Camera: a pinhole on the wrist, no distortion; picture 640 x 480 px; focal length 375.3 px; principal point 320.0 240.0 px. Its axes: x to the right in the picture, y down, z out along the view. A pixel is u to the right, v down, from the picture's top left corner.
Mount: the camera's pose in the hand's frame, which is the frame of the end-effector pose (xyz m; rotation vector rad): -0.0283 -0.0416 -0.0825 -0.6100 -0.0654 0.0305
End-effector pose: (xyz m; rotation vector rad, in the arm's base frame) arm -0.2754 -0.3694 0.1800 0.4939 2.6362 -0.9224
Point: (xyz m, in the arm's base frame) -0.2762 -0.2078 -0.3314
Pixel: 536.6 345.4
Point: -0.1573 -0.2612 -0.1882
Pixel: 421.7 342.3
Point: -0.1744 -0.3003 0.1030
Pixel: 315.0 394.0
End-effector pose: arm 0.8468 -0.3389 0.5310 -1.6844 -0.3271 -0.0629
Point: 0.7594 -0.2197 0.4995
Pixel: 267.6 66.9
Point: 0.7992 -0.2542 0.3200
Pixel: 283.2 325.4
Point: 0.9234 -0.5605 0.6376
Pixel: behind the camera
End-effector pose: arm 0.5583 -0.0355 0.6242 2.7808 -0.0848 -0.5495
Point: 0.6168 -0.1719 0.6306
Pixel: 562.1 435.1
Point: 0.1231 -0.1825 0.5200
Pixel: 59.2 156.3
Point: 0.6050 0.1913 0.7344
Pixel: behind the camera
